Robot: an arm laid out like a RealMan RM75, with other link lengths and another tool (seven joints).
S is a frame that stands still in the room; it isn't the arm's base.
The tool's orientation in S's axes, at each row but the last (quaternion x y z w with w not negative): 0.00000 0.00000 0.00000 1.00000; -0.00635 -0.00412 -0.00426 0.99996; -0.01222 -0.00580 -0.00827 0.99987; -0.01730 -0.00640 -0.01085 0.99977; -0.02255 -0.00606 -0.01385 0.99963; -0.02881 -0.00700 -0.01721 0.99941; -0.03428 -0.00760 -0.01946 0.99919; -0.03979 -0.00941 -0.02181 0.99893; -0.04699 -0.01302 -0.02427 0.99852; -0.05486 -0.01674 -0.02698 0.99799
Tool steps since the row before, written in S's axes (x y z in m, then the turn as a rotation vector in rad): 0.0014 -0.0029 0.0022 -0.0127 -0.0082 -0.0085; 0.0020 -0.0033 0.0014 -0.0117 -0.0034 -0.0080; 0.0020 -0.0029 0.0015 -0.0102 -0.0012 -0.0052; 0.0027 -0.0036 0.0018 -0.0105 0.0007 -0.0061; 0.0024 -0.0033 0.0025 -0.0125 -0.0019 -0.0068; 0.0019 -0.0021 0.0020 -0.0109 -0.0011 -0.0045; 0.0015 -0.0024 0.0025 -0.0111 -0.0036 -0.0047; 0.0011 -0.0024 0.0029 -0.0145 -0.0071 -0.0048; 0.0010 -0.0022 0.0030 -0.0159 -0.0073 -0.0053; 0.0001 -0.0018 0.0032 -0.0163 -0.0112 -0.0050
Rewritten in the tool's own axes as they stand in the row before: 0.0014 -0.0029 0.0022 -0.0127 -0.0082 -0.0085; 0.0020 -0.0033 0.0013 -0.0117 -0.0034 -0.0079; 0.0021 -0.0029 0.0014 -0.0102 -0.0012 -0.0051; 0.0028 -0.0036 0.0016 -0.0106 0.0007 -0.0059; 0.0025 -0.0033 0.0023 -0.0125 -0.0019 -0.0067; 0.0020 -0.0021 0.0019 -0.0109 -0.0012 -0.0044; 0.0016 -0.0025 0.0023 -0.0110 -0.0037 -0.0048; 0.0013 -0.0026 0.0027 -0.0143 -0.0073 -0.0051; 0.0012 -0.0024 0.0028 -0.0157 -0.0076 -0.0056; 0.0003 -0.0021 0.0030 -0.0159 -0.0115 -0.0057
